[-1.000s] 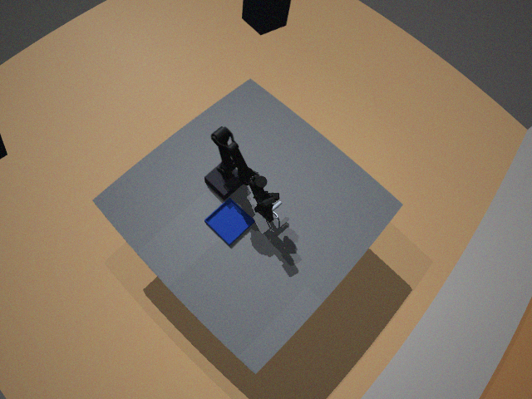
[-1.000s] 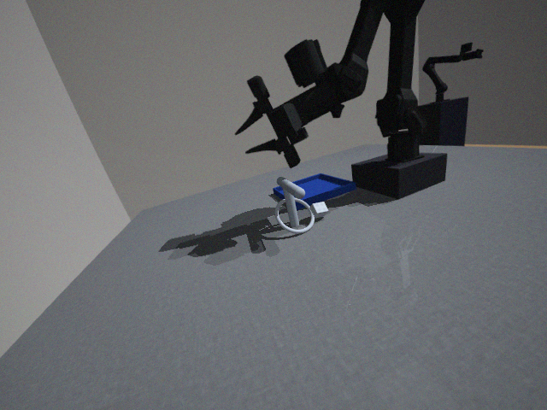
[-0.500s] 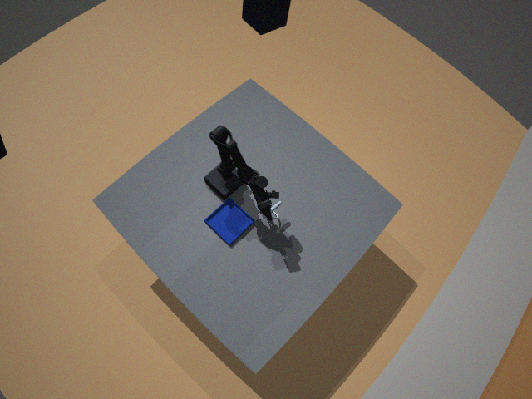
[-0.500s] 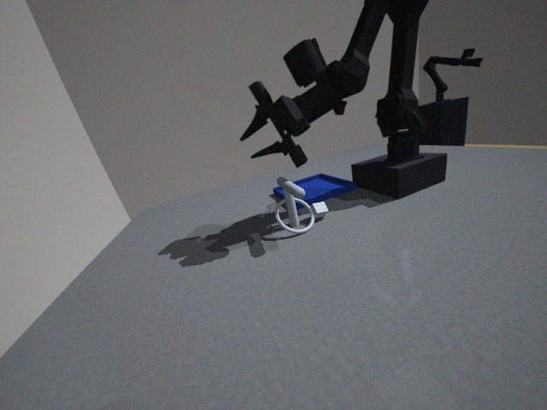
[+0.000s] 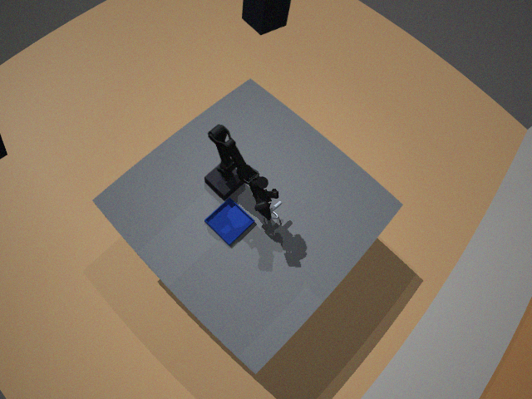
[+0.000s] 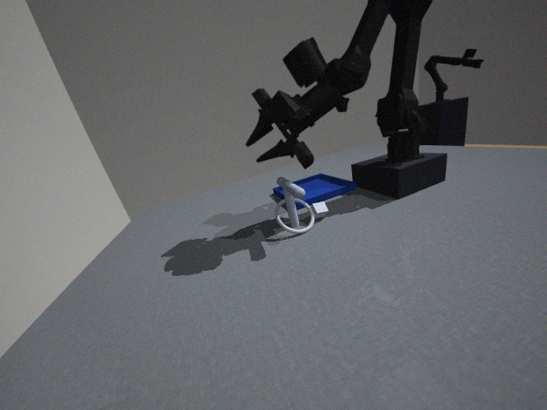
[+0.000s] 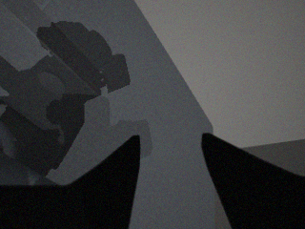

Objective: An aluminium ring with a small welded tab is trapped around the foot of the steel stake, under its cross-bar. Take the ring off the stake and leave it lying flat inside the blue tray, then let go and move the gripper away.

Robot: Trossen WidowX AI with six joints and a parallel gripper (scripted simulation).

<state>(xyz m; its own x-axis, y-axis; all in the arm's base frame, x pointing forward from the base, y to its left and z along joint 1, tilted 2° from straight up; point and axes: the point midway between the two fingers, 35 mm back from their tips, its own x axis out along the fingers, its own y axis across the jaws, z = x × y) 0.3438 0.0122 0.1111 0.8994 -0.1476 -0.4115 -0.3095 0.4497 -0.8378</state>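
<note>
Now: gripper tip 140 mm above the aluminium ring, 60 mm to the right of it and 60 mm past it. The rest, counted from my gripper tip: blue tray: 160 mm below, 150 mm behind, 130 mm to the right.
</note>
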